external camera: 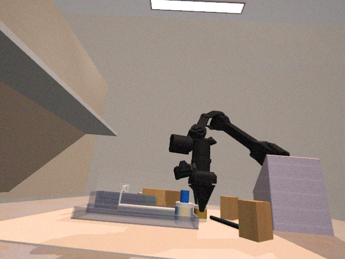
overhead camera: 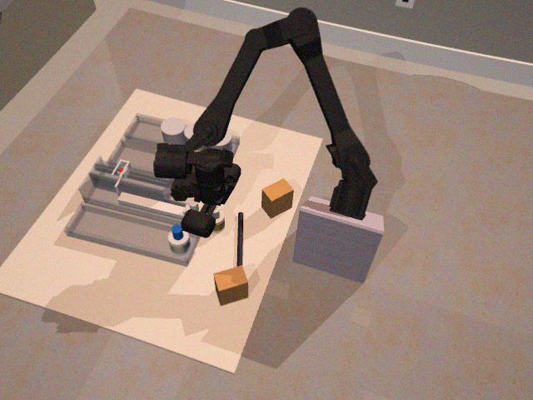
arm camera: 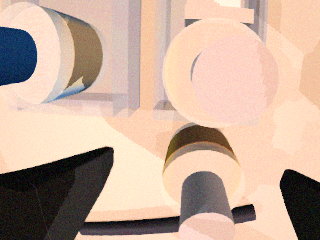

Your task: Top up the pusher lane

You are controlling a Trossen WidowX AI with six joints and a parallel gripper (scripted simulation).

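Right now my gripper tip is 70 mm past the black rod, 10 mm to the right of it and 20 mm above it. Also, from my gripper tip: blue-lidded jar: 40 mm ahead, 80 mm to the left, 20 mm above.
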